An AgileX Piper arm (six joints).
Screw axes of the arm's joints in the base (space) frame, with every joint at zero. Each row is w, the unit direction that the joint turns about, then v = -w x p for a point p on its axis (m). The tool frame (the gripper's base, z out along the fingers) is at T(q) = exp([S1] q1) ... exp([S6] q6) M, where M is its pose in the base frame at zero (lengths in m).
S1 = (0, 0, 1, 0, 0, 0)
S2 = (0, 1, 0, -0.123, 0, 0)
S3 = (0, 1, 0, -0.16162, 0, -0.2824)
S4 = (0.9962, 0, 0.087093, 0, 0.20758, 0)
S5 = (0, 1, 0, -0.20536, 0, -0.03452)
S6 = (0.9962, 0, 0.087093, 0, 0.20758, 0)
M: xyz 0.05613 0 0.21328 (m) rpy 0 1.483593 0 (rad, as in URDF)
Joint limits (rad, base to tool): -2.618..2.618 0..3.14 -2.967..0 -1.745..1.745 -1.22..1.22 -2.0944..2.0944
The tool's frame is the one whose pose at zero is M.
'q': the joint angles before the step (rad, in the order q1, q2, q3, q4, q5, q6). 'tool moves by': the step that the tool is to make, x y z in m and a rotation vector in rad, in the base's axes. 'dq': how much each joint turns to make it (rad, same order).
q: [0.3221 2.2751 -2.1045 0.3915 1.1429 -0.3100]
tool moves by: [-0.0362 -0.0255 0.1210 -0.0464 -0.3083 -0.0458]
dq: [-0.0001 -0.2597 0.0000 -0.1580 -0.0296 0.0347]
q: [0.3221 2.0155 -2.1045 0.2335 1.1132 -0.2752]
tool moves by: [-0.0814 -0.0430 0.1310 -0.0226 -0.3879 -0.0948]
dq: [0.0000 -0.3151 -0.0004 -0.1850 -0.0515 0.0397]
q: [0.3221 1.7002 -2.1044 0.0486 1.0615 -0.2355]
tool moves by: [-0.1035 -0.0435 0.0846 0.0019 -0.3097 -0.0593]
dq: [-0.0001 -0.2822 0.0177 -0.1077 -0.0302 -0.0092]
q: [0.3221 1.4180 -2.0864 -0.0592 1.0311 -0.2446]
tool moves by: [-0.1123 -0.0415 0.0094 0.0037 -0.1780 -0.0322]
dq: [-0.0013 -0.3728 0.2764 -0.0522 -0.0748 -0.0121]
